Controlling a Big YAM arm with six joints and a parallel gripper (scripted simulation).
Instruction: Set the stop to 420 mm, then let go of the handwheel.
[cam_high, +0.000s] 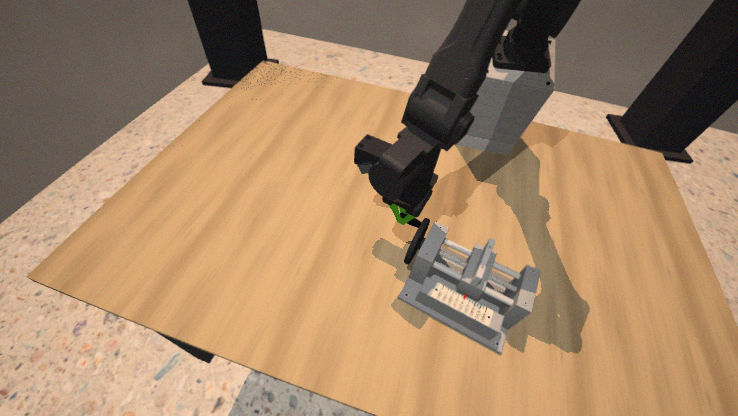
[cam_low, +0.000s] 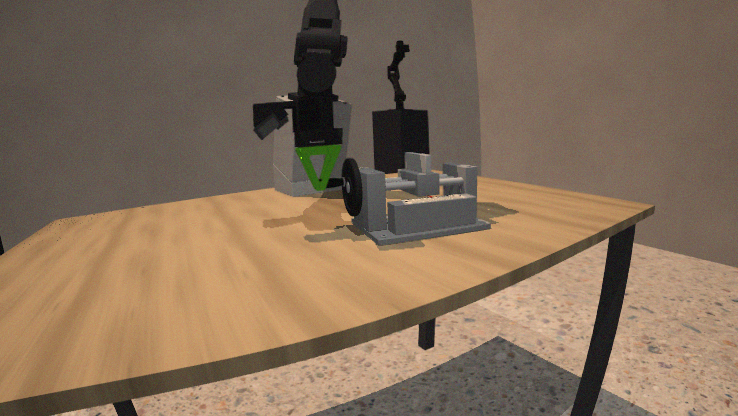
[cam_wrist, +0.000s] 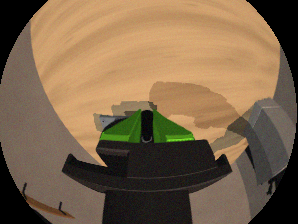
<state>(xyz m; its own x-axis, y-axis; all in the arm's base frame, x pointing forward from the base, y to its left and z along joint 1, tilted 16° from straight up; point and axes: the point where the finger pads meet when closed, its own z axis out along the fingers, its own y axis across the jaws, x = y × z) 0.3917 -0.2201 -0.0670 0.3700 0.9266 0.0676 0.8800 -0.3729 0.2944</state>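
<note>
Now: hand 100 mm short of the sliding stop block, 130 mm to the right of it and 10 mm below it. From my hand the other things lie so: black handwheel (20 mm ahead, 20 mm to the left).
</note>
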